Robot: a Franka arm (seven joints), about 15 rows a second.
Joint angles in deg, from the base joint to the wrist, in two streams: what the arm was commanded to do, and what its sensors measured. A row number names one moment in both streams.
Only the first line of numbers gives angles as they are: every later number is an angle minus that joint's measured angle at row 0.
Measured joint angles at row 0: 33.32 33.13 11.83 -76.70 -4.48 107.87 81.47
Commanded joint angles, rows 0 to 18: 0.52 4.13 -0.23 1.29 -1.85 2.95 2.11; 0.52 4.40 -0.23 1.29 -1.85 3.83 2.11; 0.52 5.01 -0.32 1.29 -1.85 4.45 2.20; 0.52 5.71 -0.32 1.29 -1.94 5.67 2.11; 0.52 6.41 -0.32 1.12 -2.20 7.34 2.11; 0.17 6.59 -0.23 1.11 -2.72 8.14 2.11; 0.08 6.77 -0.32 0.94 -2.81 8.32 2.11; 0.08 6.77 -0.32 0.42 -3.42 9.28 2.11; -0.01 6.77 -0.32 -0.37 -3.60 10.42 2.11; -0.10 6.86 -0.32 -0.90 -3.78 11.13 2.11; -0.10 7.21 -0.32 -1.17 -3.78 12.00 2.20; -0.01 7.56 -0.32 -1.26 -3.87 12.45 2.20; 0.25 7.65 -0.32 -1.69 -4.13 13.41 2.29; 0.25 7.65 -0.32 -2.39 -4.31 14.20 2.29; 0.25 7.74 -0.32 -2.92 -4.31 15.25 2.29; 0.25 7.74 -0.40 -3.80 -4.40 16.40 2.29; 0.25 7.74 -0.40 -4.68 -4.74 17.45 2.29; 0.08 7.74 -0.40 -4.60 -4.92 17.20 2.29; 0.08 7.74 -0.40 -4.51 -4.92 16.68 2.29
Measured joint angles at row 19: 0.57 8.16 -0.77 -3.43 -3.25 15.78 1.21
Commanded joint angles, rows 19 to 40: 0.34 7.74 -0.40 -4.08 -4.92 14.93 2.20; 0.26 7.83 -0.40 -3.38 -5.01 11.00 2.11; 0.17 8.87 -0.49 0.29 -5.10 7.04 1.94; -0.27 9.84 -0.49 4.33 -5.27 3.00 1.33; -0.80 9.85 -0.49 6.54 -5.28 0.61 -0.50; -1.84 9.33 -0.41 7.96 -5.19 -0.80 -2.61; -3.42 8.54 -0.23 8.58 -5.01 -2.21 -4.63; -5.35 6.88 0.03 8.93 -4.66 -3.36 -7.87; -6.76 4.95 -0.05 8.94 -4.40 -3.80 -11.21; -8.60 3.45 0.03 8.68 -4.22 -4.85 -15.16; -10.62 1.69 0.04 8.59 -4.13 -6.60 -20.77; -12.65 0.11 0.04 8.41 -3.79 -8.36 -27.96; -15.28 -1.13 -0.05 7.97 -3.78 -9.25 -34.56; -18.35 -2.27 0.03 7.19 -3.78 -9.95 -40.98; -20.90 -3.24 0.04 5.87 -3.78 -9.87 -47.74; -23.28 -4.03 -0.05 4.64 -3.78 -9.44 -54.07; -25.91 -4.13 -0.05 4.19 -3.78 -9.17 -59.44; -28.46 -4.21 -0.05 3.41 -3.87 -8.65 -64.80; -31.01 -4.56 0.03 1.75 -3.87 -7.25 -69.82; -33.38 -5.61 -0.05 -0.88 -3.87 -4.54 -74.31; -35.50 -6.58 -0.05 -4.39 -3.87 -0.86 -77.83; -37.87 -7.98 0.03 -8.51 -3.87 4.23 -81.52
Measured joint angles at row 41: -33.82 -3.21 -1.08 1.75 -3.85 -3.51 -75.07
